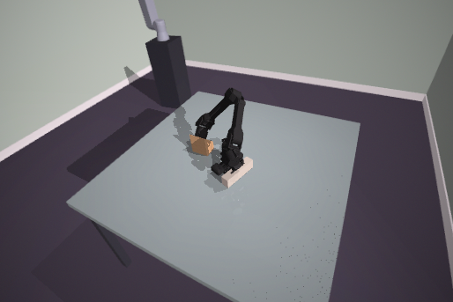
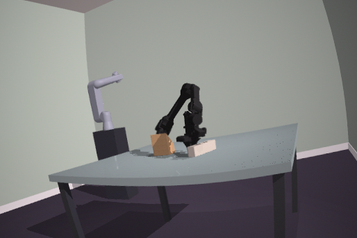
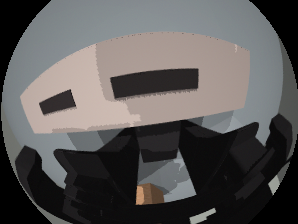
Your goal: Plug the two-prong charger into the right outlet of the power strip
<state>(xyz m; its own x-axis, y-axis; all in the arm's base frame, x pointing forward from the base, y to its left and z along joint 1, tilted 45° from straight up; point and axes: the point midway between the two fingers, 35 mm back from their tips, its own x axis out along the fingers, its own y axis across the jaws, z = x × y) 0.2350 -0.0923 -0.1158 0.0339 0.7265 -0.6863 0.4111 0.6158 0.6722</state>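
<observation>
The black two-prong charger is 2 cm ahead of my gripper tip, 1 cm to the right of it and 1 cm above it.
</observation>
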